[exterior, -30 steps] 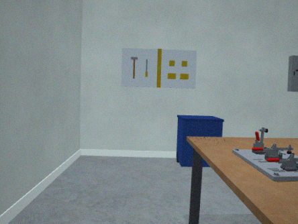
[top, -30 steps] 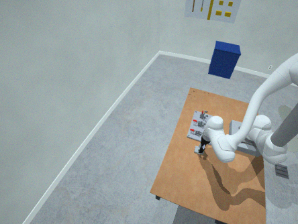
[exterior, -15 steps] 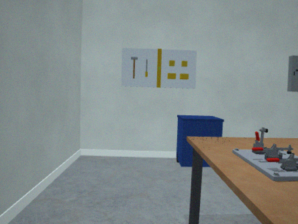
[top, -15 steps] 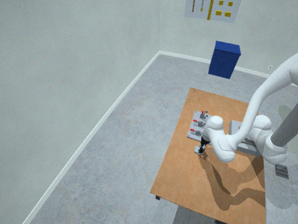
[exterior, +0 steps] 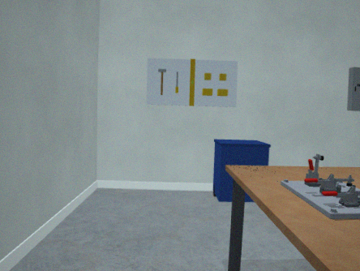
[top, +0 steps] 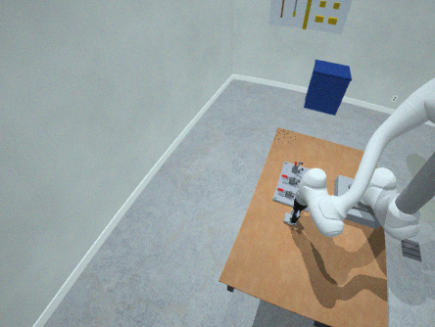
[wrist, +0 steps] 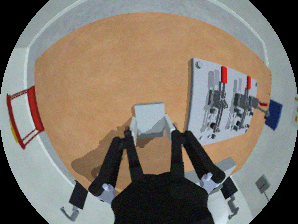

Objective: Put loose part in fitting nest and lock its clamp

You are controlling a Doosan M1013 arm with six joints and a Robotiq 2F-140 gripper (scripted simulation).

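Now: the grey fixture plate 270 mm to the right of my hand, 30 mm below it and 30 mm ahead of it. Also, from my hand: grey part: 30 mm below.
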